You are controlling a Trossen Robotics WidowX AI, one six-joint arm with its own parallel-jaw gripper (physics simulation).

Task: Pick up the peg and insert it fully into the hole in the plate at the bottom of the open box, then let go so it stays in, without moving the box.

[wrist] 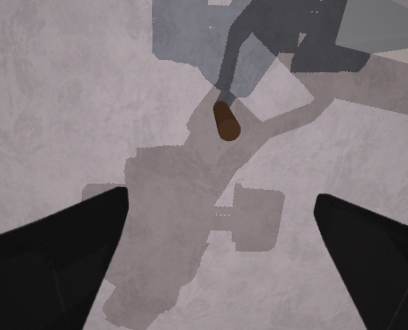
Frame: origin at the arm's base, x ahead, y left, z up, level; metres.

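Seen in the pictures: gripper, between the fingertips: (223,200).
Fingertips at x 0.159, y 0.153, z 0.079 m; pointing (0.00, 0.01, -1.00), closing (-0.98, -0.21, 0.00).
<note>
A point is followed by its place in that frame.
A brown round peg (227,122) @[x 0.158, y 0.131, z 0.020 m] stands upright on the table, seen from above, a little above the middle of the wrist view. My gripper (223,200) @[x 0.159, y 0.153, z 0.079 m] is wide open and empty. Its two black fingers reach in from the lower left and lower right. The peg shows beyond the fingertips, between their two sides and not between the pads. The open box and the plate with the hole do not show in this view.
A grey-green object (377,25) @[x 0.076, y 0.048, z -0.006 m] shows in part at the top right corner. The table (60,100) @[x 0.299, y 0.164, z -0.060 m] is pale and mottled. Shadows of the arm and gripper lie across it, around the peg and below it.
</note>
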